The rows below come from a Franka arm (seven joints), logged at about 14 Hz.
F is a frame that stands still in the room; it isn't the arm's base.
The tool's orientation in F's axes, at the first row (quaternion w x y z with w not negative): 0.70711, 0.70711, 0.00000, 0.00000
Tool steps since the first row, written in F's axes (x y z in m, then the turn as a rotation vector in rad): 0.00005, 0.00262, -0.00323, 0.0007, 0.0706, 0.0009; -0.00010, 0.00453, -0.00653, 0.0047, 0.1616, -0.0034; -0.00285, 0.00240, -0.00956, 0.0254, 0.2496, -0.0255; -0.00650, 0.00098, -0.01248, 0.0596, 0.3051, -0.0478; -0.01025, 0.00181, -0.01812, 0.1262, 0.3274, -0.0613; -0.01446, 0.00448, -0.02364, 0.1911, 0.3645, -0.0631; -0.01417, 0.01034, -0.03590, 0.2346, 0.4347, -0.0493; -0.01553, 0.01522, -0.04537, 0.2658, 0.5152, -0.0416; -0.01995, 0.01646, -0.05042, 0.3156, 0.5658, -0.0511; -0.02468, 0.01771, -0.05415, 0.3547, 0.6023, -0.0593
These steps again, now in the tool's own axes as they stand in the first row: 0.00005, -0.00323, -0.00262, 0.0007, 0.0009, -0.0706; -0.00010, -0.00653, -0.00453, 0.0047, -0.0034, -0.1616; -0.00285, -0.00956, -0.00240, 0.0254, -0.0255, -0.2496; -0.00650, -0.01248, -0.00098, 0.0596, -0.0478, -0.3051; -0.01025, -0.01812, -0.00181, 0.1262, -0.0613, -0.3274; -0.01446, -0.02364, -0.00448, 0.1911, -0.0631, -0.3645; -0.01417, -0.03590, -0.01034, 0.2346, -0.0493, -0.4347; -0.01553, -0.04537, -0.01522, 0.2658, -0.0416, -0.5152; -0.01995, -0.05042, -0.01646, 0.3156, -0.0511, -0.5658; -0.02468, -0.05415, -0.01771, 0.3547, -0.0593, -0.6023
